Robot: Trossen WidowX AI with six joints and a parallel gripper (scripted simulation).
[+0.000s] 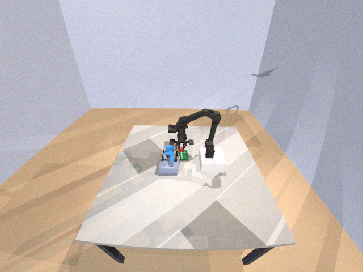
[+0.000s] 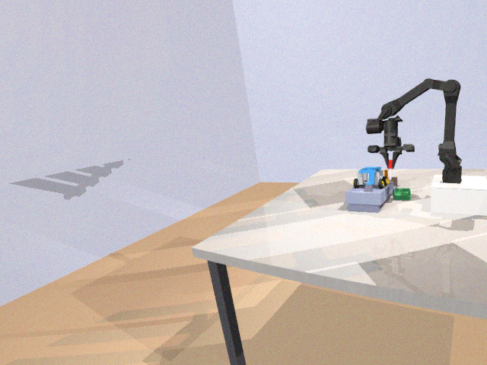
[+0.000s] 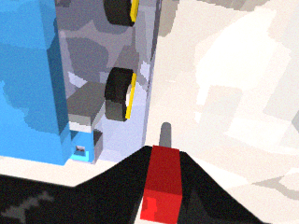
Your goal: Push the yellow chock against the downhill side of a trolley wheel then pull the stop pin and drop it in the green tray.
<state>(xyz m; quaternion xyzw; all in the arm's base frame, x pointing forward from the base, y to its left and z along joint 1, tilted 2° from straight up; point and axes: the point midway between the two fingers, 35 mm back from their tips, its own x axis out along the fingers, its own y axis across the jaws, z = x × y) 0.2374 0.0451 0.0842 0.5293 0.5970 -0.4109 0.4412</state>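
Right now my gripper tip is 11 cm to the left of the yellow chock, 8 cm above it and 6 cm short of it. The rest, counted from my gripper tip: trolley: 10 cm ahead, 5 cm below, 2 cm to the right; red-headed stop pin: right at my gripper tip; grey ramp block: 12 cm below, 10 cm ahead, 2 cm to the right.
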